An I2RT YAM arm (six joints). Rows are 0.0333 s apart.
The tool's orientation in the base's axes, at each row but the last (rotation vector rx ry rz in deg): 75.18, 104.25, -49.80; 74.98, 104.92, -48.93; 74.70, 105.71, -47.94; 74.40, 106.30, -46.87; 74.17, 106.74, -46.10
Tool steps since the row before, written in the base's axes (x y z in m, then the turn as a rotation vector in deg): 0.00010, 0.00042, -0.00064, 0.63, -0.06, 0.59; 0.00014, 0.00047, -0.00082, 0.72, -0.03, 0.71; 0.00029, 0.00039, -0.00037, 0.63, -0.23, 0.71; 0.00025, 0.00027, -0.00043, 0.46, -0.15, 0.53; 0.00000, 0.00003, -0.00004, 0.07, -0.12, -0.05
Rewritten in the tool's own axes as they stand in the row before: 0.00072, 0.00027, -0.00001, -0.67, 0.53, -0.15; 0.00089, 0.00035, 0.00006, -0.78, 0.61, -0.22; 0.00043, 0.00042, -0.00007, -0.86, 0.47, -0.07; 0.00043, 0.00036, 0.00006, -0.63, 0.34, -0.07; 0.00005, 0.00001, 0.00000, -0.04, 0.03, 0.14
